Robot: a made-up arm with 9 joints. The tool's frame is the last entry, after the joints.
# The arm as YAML. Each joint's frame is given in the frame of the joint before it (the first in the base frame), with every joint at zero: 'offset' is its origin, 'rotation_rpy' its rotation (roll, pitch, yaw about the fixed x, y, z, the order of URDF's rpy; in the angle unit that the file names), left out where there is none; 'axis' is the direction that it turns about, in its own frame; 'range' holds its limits. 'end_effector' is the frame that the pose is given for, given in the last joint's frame.
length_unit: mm
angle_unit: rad
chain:
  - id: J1
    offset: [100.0, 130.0, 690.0]
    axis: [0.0, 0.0, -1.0]
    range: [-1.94, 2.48]
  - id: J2
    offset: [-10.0, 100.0, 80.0]
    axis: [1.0, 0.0, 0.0]
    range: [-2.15, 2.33]
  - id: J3
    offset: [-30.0, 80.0, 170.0]
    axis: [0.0, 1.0, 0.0]
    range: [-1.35, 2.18]
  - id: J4
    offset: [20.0, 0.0, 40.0]
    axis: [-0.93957, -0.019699, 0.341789]
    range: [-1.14, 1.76]
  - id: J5
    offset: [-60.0, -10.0, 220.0]
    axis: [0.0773, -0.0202, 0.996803]
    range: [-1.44, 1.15]
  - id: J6
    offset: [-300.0, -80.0, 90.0]
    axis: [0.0, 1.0, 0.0]
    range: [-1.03, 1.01]
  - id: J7
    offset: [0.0, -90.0, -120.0]
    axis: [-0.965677, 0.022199, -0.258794]
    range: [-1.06, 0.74]
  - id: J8
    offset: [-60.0, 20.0, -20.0]
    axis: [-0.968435, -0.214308, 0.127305]
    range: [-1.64, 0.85]
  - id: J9
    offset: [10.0, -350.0, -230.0]
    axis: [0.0, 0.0, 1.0]
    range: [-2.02, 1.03]
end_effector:
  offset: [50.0, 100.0, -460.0]
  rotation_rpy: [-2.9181, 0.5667, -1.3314]
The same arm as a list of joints. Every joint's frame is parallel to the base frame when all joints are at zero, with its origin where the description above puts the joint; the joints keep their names.
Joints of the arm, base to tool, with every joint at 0 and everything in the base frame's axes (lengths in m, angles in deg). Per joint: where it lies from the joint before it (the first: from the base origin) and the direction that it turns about. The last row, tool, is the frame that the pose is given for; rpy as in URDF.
J1: origin 0.1000 0.1300 0.6900 axis 0 0 -1
J2: origin -0.0100 0.1000 0.0800 axis 1 0 0
J3: origin -0.0300 0.0800 0.1700 axis 0 1 0
J4: origin 0.0200 0.0000 0.0400 axis -0.93957 -0.019699 0.341789
J5: origin -0.0600 -0.0100 0.2200 axis 0.0773 -0.0202 0.996803
J6: origin -0.3000 -0.0800 0.0900 axis 0 1 0
J7: origin 0.0000 -0.0900 -0.1200 axis -0.965677 0.022199 -0.258794
J8: origin -0.0600 0.0200 -0.0200 axis -0.968435 -0.214308 0.127305
J9: origin 0.0100 -0.3500 -0.2300 axis 0 0 1
tool: origin 0.0500 0.1000 -0.4600 rpy -167.19 32.47 -76.28
Joint limits (deg, base to tool): -111.15..142.09 -123.19..133.50 -77.35..124.90 -65.32..100.84 -82.51..65.89 -59.01..57.87 -60.73..42.40 -93.97..48.70 -115.74..59.01

